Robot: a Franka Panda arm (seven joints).
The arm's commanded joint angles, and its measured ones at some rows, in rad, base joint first. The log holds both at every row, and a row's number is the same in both.
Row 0, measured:
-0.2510, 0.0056, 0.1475, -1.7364, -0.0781, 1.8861, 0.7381
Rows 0 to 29, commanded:
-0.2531, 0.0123, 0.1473, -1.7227, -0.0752, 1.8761, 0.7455
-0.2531, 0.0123, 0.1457, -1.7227, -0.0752, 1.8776, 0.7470
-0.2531, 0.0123, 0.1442, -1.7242, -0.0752, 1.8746, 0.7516
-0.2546, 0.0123, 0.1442, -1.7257, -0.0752, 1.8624, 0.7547
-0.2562, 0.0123, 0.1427, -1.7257, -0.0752, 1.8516, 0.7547
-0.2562, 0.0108, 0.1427, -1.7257, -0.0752, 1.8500, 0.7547
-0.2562, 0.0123, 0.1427, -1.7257, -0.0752, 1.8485, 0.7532
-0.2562, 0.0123, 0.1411, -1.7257, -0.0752, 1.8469, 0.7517
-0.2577, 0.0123, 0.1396, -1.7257, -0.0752, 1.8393, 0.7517
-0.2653, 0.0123, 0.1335, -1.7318, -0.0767, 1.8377, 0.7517
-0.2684, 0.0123, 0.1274, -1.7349, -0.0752, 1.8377, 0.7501
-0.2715, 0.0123, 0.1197, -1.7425, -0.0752, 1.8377, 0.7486
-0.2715, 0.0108, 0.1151, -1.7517, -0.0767, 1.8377, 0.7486
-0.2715, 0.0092, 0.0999, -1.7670, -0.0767, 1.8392, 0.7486
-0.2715, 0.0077, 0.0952, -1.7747, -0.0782, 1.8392, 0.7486
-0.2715, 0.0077, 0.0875, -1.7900, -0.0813, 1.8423, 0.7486
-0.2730, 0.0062, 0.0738, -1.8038, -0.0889, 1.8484, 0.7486
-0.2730, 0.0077, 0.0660, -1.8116, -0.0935, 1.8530, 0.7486
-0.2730, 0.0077, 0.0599, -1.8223, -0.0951, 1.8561, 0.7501
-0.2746, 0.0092, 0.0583, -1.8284, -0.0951, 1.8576, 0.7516
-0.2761, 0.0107, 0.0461, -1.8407, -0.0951, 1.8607, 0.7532
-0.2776, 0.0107, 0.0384, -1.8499, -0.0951, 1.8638, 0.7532
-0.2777, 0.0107, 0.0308, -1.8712, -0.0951, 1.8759, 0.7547
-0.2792, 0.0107, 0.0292, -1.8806, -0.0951, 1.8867, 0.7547
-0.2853, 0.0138, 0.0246, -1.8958, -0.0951, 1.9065, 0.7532
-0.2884, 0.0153, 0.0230, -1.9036, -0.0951, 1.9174, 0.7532
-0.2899, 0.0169, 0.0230, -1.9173, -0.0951, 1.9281, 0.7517
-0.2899, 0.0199, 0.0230, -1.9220, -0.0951, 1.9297, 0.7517
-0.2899, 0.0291, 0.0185, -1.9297, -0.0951, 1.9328, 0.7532
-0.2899, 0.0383, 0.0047, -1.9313, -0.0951, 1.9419, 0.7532
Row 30, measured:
-0.2858, 0.0316, 0.0168, -1.9002, -0.0816, 1.9077, 0.7424
